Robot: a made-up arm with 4 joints. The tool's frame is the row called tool.
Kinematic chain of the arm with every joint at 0, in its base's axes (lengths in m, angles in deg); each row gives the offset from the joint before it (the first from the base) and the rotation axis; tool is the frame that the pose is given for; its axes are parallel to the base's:
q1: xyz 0 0 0.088 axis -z
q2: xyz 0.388 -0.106 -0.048 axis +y
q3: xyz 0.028 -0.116 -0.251 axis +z
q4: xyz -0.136 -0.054 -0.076 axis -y
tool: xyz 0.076 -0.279 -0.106
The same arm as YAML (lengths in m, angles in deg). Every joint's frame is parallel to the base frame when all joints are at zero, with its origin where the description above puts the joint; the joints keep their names.
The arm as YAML. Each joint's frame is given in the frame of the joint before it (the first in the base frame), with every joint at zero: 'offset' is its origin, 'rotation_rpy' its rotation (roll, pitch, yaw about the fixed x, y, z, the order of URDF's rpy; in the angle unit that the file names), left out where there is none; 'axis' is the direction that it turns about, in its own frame. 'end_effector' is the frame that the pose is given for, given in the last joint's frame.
length_unit: m
angle_unit: deg
chain:
  - id: q1
    offset: [0.0, 0.0, 0.088]
    axis: [0.0, 0.0, -1.0]
  - id: q2
    offset: [0.388, -0.106, -0.048]
    axis: [0.0, 1.0, 0.0]
  - id: q3
    offset: [0.028, -0.116, -0.251]
    axis: [0.0, 0.0, 1.0]
  - id: q4
    offset: [-0.136, -0.054, -0.076]
    axis: [0.0, -1.0, 0.0]
end_effector:
  offset: [0.076, -0.279, -0.106]

